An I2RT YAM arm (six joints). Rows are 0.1 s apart.
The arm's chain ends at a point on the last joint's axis. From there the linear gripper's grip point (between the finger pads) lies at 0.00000 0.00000 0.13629 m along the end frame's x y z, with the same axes.
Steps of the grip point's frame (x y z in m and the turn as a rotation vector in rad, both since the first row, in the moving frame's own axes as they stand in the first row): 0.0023 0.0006 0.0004 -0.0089 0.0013 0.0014; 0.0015 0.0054 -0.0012 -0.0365 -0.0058 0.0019; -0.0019 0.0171 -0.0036 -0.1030 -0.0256 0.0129; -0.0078 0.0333 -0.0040 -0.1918 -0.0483 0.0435; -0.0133 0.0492 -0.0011 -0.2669 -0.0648 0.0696
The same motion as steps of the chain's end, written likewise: 0.0021 -0.0006 0.0004 -0.0089 0.0013 0.0014; 0.0023 0.0004 -0.0011 -0.0365 -0.0058 0.0019; 0.0017 0.0031 -0.0028 -0.1030 -0.0256 0.0129; -0.0007 0.0075 -0.0013 -0.1918 -0.0483 0.0435; -0.0033 0.0136 0.0040 -0.2669 -0.0648 0.0696
